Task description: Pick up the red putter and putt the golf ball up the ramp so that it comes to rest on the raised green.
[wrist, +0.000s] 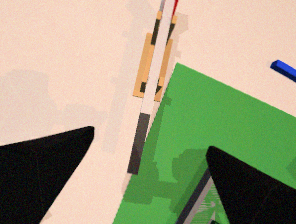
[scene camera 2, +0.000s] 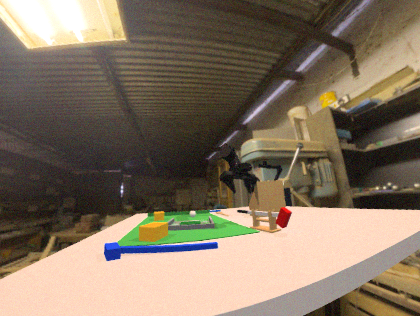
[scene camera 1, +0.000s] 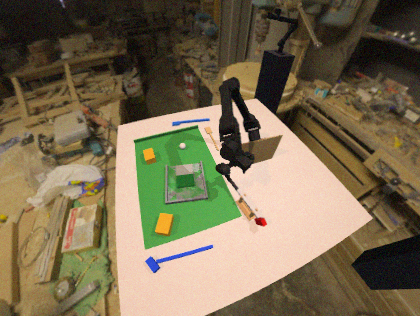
same spot on green mat: (scene camera 1: 190,217) = (wrist: 272,148)
